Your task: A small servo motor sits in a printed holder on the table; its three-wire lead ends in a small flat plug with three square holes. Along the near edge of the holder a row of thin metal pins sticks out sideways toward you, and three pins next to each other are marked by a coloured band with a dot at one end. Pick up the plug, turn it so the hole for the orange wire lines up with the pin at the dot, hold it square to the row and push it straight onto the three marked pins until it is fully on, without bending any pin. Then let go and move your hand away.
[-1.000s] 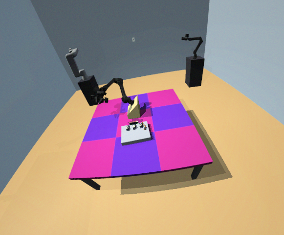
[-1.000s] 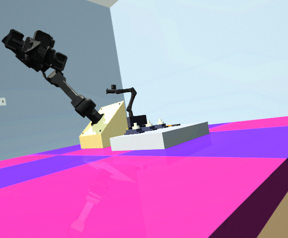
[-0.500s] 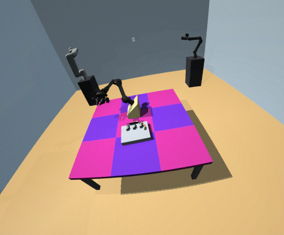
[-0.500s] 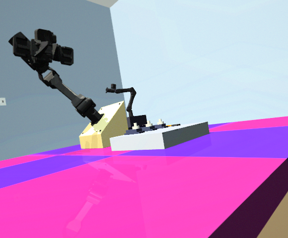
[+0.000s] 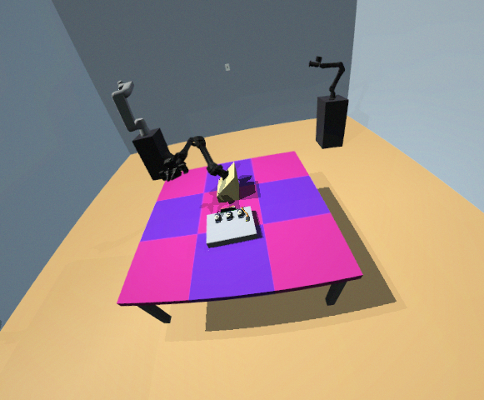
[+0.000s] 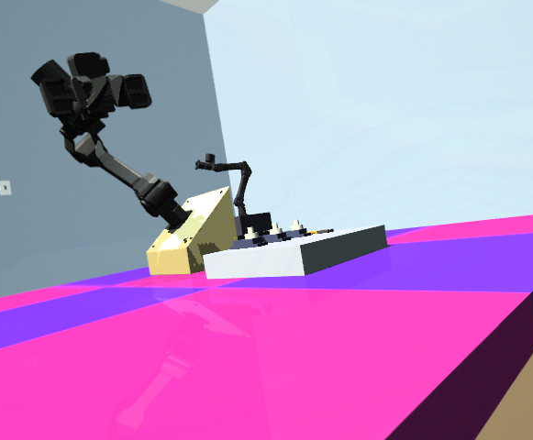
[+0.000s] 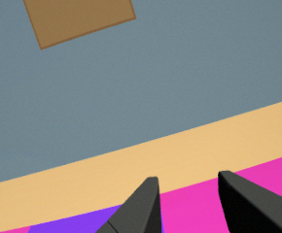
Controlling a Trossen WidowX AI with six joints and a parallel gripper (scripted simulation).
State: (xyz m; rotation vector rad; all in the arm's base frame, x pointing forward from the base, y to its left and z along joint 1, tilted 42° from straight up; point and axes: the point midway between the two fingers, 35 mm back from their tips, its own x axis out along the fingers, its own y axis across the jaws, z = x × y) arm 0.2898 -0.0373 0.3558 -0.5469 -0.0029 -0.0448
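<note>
Now: gripper tip 33 cm above the servo, 28 cm to the right of it and 2 cm short of it. From my gripper tip the other things lie so: printed holder: 35 cm below, 29 cm to the left, 13 cm ahead.
</note>
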